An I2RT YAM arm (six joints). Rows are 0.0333 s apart.
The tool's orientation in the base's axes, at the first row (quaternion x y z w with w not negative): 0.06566 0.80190 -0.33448 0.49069
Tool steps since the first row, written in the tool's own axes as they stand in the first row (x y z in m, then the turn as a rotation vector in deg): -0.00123 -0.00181 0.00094 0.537 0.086 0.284; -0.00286 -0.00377 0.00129 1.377 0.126 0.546; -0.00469 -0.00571 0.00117 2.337 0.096 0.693; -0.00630 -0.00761 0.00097 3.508 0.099 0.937; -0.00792 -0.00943 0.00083 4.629 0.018 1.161; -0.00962 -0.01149 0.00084 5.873 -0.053 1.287; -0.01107 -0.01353 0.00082 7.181 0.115 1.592; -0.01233 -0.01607 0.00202 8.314 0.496 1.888; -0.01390 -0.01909 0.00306 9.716 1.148 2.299; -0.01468 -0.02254 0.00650 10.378 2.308 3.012; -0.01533 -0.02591 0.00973 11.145 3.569 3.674
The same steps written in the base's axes. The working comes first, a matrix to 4 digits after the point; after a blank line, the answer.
The tool's axes in the first row as the columns of a matrix, in the base's axes (used below as rounded here):
-0.5098 0.4336 0.7430
-0.2229 0.7676 -0.6009
-0.8309 -0.4720 -0.2947

0.00054 -0.00168 0.00160 -0.025 -0.224 -0.570; 0.00078 -0.00303 0.00378 -0.242 -0.538 -1.365; 0.00078 -0.00404 0.00625 -0.635 -0.864 -2.191; 0.00063 -0.00502 0.00854 -1.049 -1.269 -3.238; 0.00057 -0.00597 0.01079 -1.489 -1.716 -4.197; 0.00055 -0.00718 0.01317 -2.061 -2.123 -5.234; 0.00039 -0.00841 0.01534 -2.428 -2.469 -6.490; 0.00082 -0.01080 0.01723 -2.621 -2.607 -7.699; 0.00108 -0.01339 0.01966 -2.747 -2.666 -9.292; 0.00254 -0.01794 0.02092 -2.052 -2.352 -10.600; 0.00381 -0.02232 0.02210 -1.404 -1.952 -12.028
